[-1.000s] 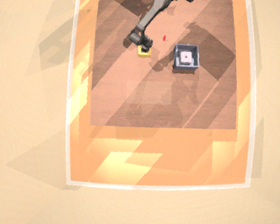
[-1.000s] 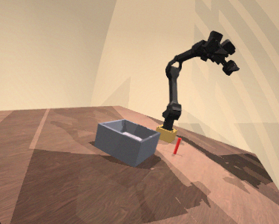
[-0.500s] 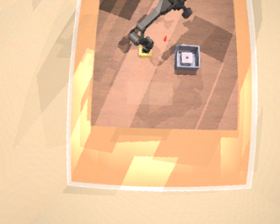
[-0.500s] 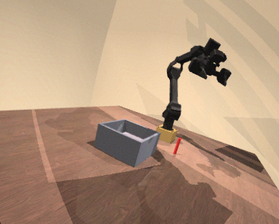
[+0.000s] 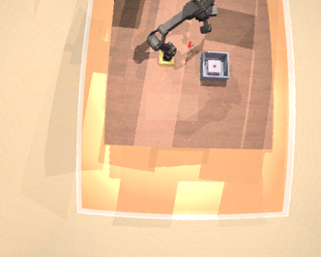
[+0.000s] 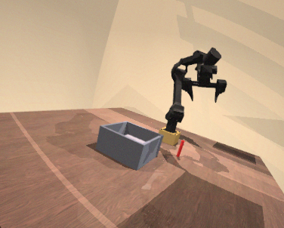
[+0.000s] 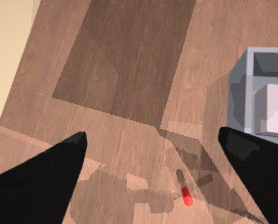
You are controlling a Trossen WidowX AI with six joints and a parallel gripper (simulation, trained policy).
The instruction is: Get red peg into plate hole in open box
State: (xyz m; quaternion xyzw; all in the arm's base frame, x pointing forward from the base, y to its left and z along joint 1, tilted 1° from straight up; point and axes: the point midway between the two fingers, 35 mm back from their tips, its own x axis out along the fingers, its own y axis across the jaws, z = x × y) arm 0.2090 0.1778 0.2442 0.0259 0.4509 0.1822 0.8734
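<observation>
The red peg lies 80 mm behind my gripper tip, 60 mm to the right of it and 240 mm below it. Also, from my gripper tip: grey box (120 mm ahead, 200 mm to the right, 250 mm below); pale plate (120 mm ahead, 200 mm to the right, 230 mm below).
</observation>
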